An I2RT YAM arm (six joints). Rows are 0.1 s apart.
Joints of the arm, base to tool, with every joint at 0 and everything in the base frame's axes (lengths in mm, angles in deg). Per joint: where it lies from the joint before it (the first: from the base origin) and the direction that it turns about. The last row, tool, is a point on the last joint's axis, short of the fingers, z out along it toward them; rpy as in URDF.
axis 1: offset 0 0 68 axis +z
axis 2: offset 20 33.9 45.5 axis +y
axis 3: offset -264 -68.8 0 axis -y
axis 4: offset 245 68.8 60 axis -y
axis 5: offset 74 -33.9 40.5 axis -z
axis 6: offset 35.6 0 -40.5 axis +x
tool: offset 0 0 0 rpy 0 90 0
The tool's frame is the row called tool.
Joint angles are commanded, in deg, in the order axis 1, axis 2, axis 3, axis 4, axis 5, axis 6. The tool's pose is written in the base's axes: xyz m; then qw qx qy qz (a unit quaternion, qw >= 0). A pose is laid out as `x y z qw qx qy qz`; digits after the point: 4 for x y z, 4 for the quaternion.
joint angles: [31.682, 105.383, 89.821, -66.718, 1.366, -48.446]
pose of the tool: 0.3041 0.1867 0.2515 0.0649 -0.6415 0.7641 -0.0216
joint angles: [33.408, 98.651, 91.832, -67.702, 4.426, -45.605]
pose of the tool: 0.2848 0.1845 0.2995 0.1297 -0.6259 0.7673 -0.0523
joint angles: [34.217, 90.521, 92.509, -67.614, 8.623, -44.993]
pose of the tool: 0.2595 0.1700 0.3465 0.2027 -0.6091 0.7611 -0.0929
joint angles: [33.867, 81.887, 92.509, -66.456, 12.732, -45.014]
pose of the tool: 0.2315 0.1459 0.3890 0.2803 -0.5783 0.7544 -0.1338
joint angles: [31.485, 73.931, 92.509, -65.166, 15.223, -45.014]
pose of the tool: 0.2049 0.1145 0.4234 0.3495 -0.5317 0.7535 -0.1654
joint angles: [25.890, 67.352, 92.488, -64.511, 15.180, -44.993]
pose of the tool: 0.1826 0.0783 0.4468 0.3981 -0.4736 0.7628 -0.1881
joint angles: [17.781, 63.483, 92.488, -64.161, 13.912, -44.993]
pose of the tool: 0.1703 0.0456 0.4585 0.4190 -0.4113 0.7812 -0.2120
